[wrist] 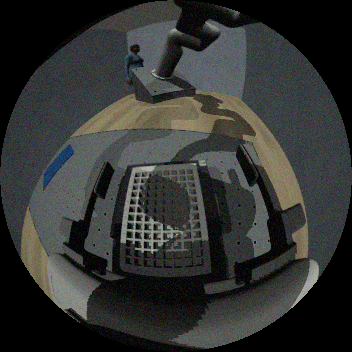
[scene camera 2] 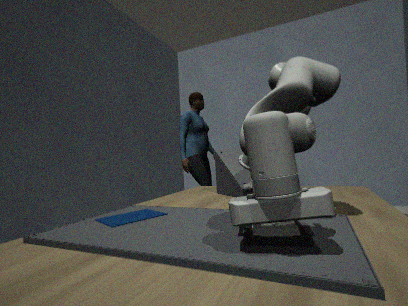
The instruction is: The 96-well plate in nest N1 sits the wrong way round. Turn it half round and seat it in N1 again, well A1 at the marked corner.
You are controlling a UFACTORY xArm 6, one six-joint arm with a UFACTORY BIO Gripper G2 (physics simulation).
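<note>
The white 96-well plate [wrist: 167,220] lies flat in nest N1, a dark frame [wrist: 216,235] [scene camera 2: 276,246], with shadow over part of its wells. In the scene view the gripper hides most of the plate. A small light piece shows at the nest's far right corner in the wrist view. Well A1 cannot be made out. My gripper [scene camera 2: 274,236] [wrist: 175,171] is open and low over the nest, pointing down. In the wrist view one finger is left of the plate and the other right of it, both apart from it, with a wider gap on the right.
A blue flat rectangle [scene camera 2: 131,217] [wrist: 58,165] lies on the grey perforated board [scene camera 2: 185,245] [wrist: 145,145], left of the nest. The board lies on a wooden table [scene camera 2: 150,280]. The arm's wedge base [wrist: 165,89] stands behind, and a person [scene camera 2: 195,135] [wrist: 133,62] stands beyond the table.
</note>
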